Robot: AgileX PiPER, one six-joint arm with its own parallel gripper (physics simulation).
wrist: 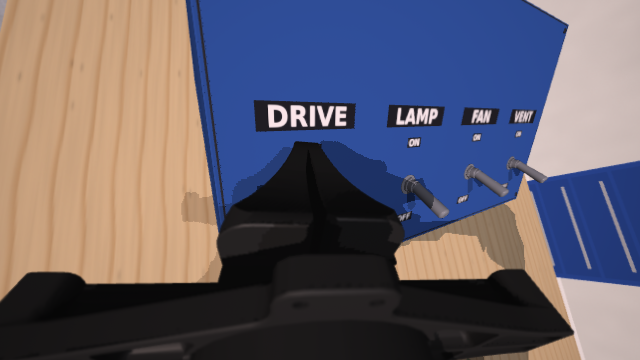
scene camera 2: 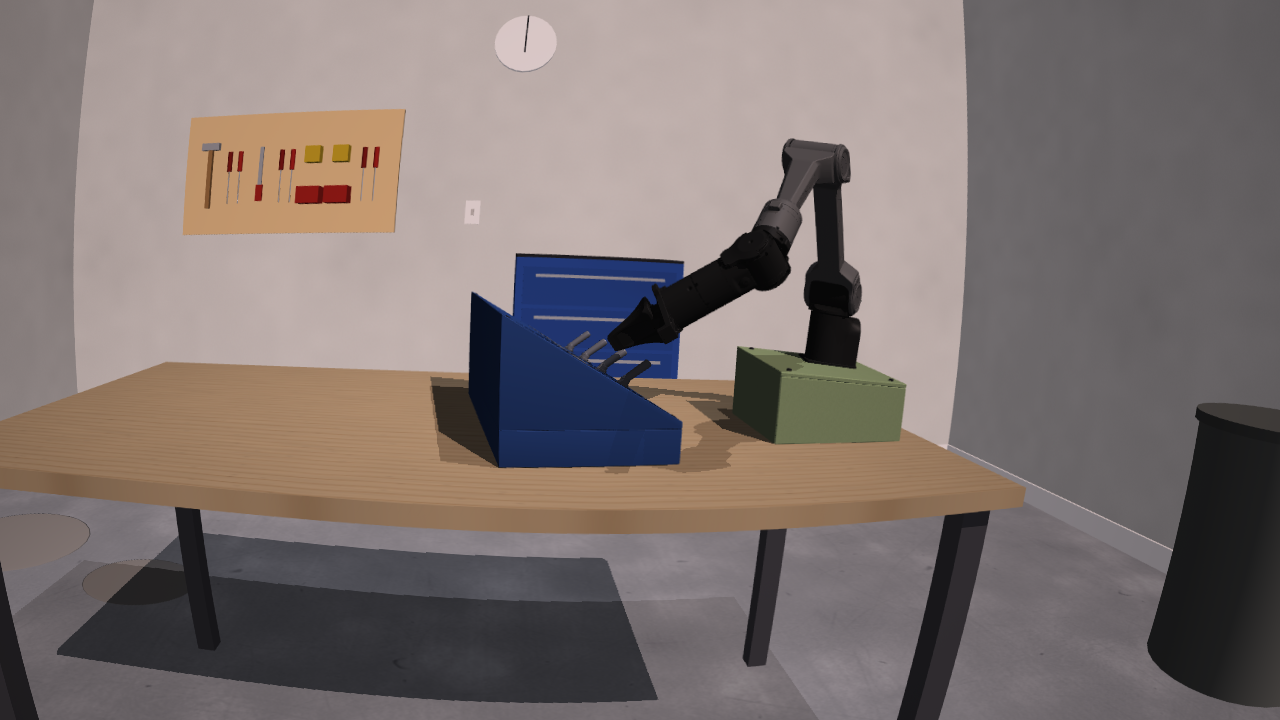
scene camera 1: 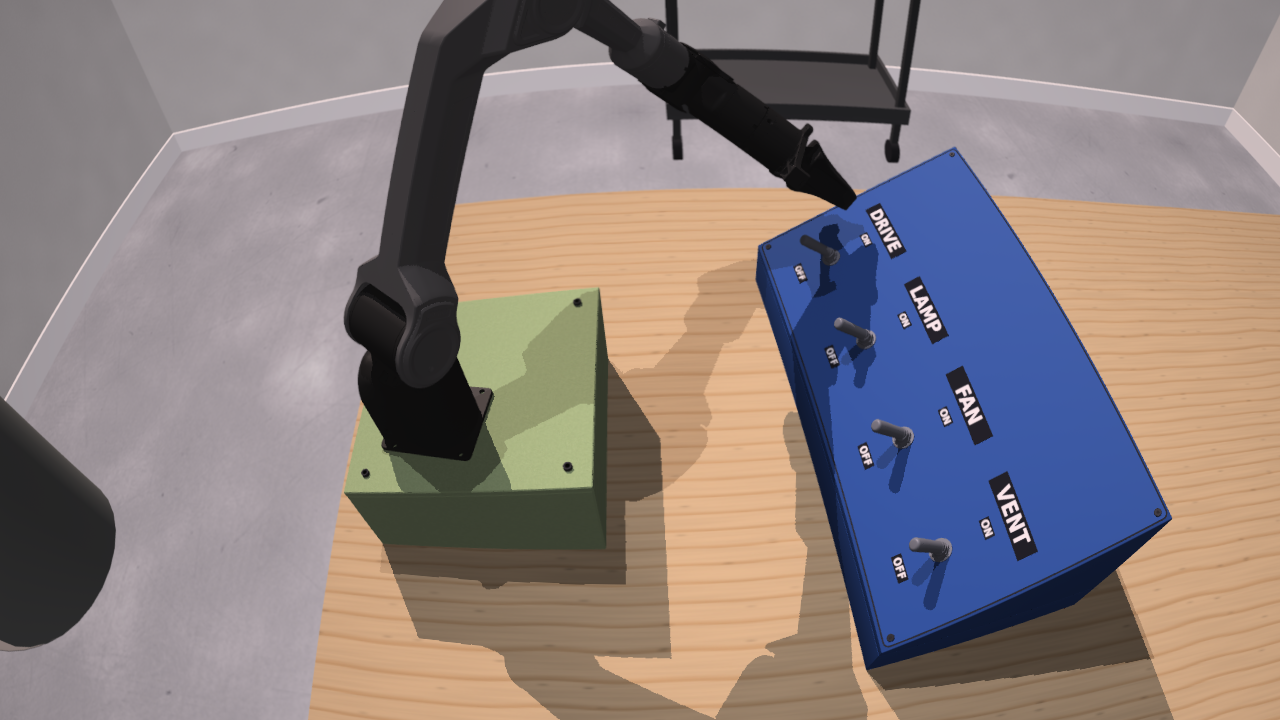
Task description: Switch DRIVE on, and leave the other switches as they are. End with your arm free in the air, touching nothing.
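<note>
A blue sloped switch panel [scene camera 1: 1029, 295] [scene camera 2: 572, 402] [wrist: 375, 55] stands on the table. The DRIVE switch [scene camera 1: 819, 248] [scene camera 2: 636, 371] leans toward its OFF label; in the wrist view my gripper hides it. The LAMP switch [scene camera 1: 854, 333] [wrist: 427, 197], FAN switch [scene camera 1: 892, 433] [wrist: 487, 181] and VENT switch [scene camera 1: 930, 548] [wrist: 529, 170] also lean toward OFF. My gripper [scene camera 1: 848, 204] [scene camera 2: 615, 343] [wrist: 305, 157] is shut and empty. Its tips are above the panel on the ON side of the DRIVE switch, just below the DRIVE label [wrist: 305, 116] in the wrist view. They look apart from the lever.
The arm's green base block [scene camera 1: 546, 385] [scene camera 2: 836, 411] stands beside the panel on the wooden table [scene camera 1: 716, 555] [scene camera 2: 268, 429]. A dark cart [scene camera 1: 787, 114] stands on the floor behind the table. A blue drawer cabinet [scene camera 2: 599, 291] stands beyond it in the second scene view.
</note>
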